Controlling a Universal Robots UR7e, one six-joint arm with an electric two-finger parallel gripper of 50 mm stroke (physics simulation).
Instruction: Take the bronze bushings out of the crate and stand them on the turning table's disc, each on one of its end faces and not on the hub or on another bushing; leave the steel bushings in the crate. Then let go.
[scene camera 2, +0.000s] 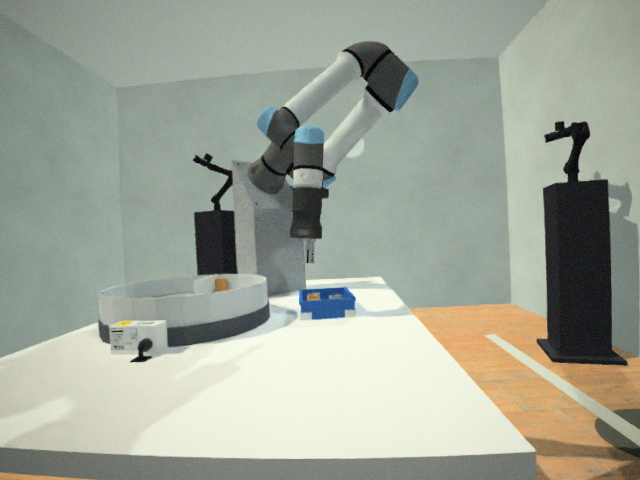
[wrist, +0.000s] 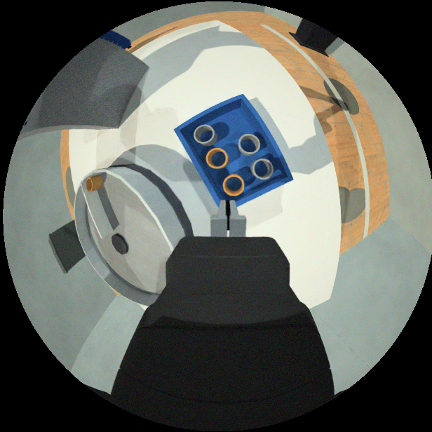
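Where they show: gripper, fingertip midpoint: (scene camera 2: 309, 262); arm's base, origin of the base link: (scene camera 2: 264, 179).
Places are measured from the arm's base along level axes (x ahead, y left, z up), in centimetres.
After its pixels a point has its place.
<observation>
The blue crate (scene camera 2: 326, 309) @(x 36.8, y 37.0, z -42.5 cm) (wrist: 273, 131) holds bushings standing upright. In the wrist view one bronze bushing (wrist: 233, 193) is near the crate's corner by the fingers and another bronze bushing (wrist: 210, 159) is beside it. Three steel bushings (wrist: 198, 141) (wrist: 241, 148) (wrist: 254, 172) stand in the crate too. A bronze bushing (scene camera 2: 221, 284) @(x 30.2, y -0.5, z -37.3 cm) (wrist: 94, 183) stands on the disc (wrist: 145, 250) of the turning table (scene camera 2: 180, 315) @(x 63.8, y 14.2, z -38.5 cm), near the wall and beside a light divider. The hub (wrist: 120, 243) is dark. My gripper (scene camera 2: 309, 261) @(x 36.3, y 32.6, z -30.4 cm) (wrist: 227, 209) is shut and empty, above the crate.
A white box (scene camera 2: 138, 336) @(x 71.0, y 10.0, z -41.2 cm) with a label and a small black stand (scene camera 2: 140, 352) @(x 73.1, y 12.6, z -43.5 cm) are in front of the turning table. The grey robot pedestal (scene camera 2: 279, 248) @(x 3.9, y 7.2, z -27.6 cm) (wrist: 85, 85) rises behind. A black pillar (scene camera 2: 577, 268) with a small arm stands at the right.
</observation>
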